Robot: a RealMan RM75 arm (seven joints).
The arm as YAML. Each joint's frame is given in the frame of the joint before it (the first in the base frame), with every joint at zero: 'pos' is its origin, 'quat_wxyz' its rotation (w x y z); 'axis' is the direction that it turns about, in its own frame. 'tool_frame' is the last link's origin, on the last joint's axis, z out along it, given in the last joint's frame.
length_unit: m
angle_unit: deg
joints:
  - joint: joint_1
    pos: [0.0, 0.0, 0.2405]
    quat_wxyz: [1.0, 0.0, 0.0, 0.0]
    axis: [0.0, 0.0, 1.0]
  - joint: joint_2
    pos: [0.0, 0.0, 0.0]
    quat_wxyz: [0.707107, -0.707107, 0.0, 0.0]
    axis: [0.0, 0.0, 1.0]
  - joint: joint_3
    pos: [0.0, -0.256, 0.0]
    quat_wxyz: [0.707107, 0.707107, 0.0, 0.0]
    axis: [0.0, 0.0, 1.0]
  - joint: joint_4
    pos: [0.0, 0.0, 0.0]
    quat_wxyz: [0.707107, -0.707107, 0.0, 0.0]
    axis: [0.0, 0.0, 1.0]
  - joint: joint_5
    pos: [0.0, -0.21, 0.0]
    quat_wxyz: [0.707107, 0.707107, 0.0, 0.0]
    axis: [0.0, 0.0, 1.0]
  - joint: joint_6
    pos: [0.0, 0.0, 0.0]
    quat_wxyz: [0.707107, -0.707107, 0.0, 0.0]
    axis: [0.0, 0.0, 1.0]
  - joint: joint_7
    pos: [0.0, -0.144, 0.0]
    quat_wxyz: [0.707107, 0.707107, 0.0, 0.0]
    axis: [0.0, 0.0, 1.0]
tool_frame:
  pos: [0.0, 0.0, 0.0]
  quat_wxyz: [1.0, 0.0, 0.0, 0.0]
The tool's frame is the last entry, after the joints.
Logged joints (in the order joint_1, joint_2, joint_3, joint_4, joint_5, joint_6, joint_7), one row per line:
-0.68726 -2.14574 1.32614 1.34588 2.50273 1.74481 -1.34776
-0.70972 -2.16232 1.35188 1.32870 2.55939 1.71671 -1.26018
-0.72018 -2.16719 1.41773 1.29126 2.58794 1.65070 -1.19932
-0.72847 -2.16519 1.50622 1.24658 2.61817 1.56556 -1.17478
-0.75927 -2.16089 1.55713 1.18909 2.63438 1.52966 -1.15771
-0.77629 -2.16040 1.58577 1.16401 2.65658 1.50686 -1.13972
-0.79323 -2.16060 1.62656 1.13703 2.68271 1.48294 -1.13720
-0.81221 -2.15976 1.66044 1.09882 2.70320 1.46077 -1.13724
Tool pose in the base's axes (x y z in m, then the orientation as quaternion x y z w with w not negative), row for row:
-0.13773 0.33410 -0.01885 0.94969 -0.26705 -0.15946 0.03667
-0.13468 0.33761 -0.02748 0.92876 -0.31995 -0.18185 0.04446
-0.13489 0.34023 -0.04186 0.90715 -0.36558 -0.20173 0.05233
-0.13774 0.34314 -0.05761 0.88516 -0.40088 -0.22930 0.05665
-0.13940 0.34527 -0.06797 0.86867 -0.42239 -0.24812 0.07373
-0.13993 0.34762 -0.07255 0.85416 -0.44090 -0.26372 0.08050
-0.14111 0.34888 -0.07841 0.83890 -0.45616 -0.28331 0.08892
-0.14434 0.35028 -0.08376 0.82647 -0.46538 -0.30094 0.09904
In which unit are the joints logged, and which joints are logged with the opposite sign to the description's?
The joints are logged in radians. Opposite sign: none.
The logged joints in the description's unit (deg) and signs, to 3 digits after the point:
-39.377 -122.942 75.982 77.113 143.396 99.970 -77.221
-40.664 -123.892 77.457 76.129 146.642 98.360 -72.203
-41.263 -124.171 81.230 73.984 148.278 94.578 -68.716
-41.738 -124.056 86.300 71.424 150.010 89.700 -67.310
-43.503 -123.810 89.217 68.130 150.939 87.643 -66.332
-44.478 -123.782 90.858 66.693 152.211 86.337 -65.301
-45.449 -123.793 93.195 65.147 153.708 84.966 -65.157
-46.536 -123.745 95.136 62.958 154.882 83.696 -65.159

